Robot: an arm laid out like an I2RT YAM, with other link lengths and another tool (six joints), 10 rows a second.
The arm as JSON. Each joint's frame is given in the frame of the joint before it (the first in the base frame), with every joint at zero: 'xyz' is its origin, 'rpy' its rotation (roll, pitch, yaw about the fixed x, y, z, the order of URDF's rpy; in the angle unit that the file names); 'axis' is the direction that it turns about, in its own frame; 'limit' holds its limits. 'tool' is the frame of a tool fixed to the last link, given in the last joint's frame.
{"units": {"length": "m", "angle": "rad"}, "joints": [
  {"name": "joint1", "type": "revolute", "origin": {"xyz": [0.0, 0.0, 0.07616], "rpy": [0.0, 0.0, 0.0]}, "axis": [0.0, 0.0, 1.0], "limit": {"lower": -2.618, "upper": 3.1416}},
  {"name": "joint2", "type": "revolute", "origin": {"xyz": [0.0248, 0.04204, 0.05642], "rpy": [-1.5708, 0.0, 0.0]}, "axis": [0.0, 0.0, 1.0], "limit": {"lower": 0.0, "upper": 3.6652}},
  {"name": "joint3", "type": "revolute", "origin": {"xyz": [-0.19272, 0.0, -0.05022], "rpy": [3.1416, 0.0, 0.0]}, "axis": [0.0, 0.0, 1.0], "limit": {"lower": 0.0, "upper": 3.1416}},
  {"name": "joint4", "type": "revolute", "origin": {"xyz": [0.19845, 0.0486, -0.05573], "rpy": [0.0, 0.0, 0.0]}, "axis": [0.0, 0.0, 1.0], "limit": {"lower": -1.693, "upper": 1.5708}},
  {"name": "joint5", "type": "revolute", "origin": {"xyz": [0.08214, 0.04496, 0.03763], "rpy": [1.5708, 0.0, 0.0]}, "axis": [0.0, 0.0, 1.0], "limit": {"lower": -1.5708, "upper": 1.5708}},
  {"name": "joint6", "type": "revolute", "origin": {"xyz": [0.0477, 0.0, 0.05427], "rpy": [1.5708, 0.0, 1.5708]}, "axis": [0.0, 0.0, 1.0], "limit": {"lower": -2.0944, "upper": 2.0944}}
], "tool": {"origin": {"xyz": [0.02, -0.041, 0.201], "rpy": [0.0, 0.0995, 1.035]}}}
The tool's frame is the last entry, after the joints.
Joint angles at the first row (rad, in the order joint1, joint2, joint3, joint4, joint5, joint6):
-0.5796 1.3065 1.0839 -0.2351 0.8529 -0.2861
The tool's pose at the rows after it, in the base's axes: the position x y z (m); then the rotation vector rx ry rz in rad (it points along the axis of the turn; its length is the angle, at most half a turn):
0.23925 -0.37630 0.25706 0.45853 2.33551 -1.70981
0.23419 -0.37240 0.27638 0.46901 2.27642 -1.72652
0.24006 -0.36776 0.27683 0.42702 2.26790 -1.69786
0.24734 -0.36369 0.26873 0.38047 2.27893 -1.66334
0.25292 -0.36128 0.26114 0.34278 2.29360 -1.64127
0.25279 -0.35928 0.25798 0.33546 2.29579 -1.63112
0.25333 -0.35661 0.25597 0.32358 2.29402 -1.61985
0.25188 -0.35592 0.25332 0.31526 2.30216 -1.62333
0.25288 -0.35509 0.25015 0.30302 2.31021 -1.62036
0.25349 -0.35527 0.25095 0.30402 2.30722 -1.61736
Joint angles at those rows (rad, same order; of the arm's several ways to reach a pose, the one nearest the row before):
-0.5804 1.2828 1.0703 -0.2132 0.8627 -0.3023
-0.5814 1.2248 1.0510 -0.1873 0.8614 -0.3247
-0.5806 1.1933 1.0312 -0.1868 0.8212 -0.3343
-0.5792 1.1770 1.0052 -0.1869 0.7814 -0.3374
-0.5791 1.1721 0.9882 -0.1866 0.7538 -0.3437
-0.5789 1.1584 0.9713 -0.1870 0.7449 -0.3410
-0.5783 1.1403 0.9531 -0.1860 0.7321 -0.3412
-0.5797 1.1321 0.9412 -0.1867 0.7316 -0.3480
-0.5789 1.1309 0.9343 -0.1871 0.7271 -0.3520
-0.5797 1.1320 0.9372 -0.1869 0.7241 -0.3504

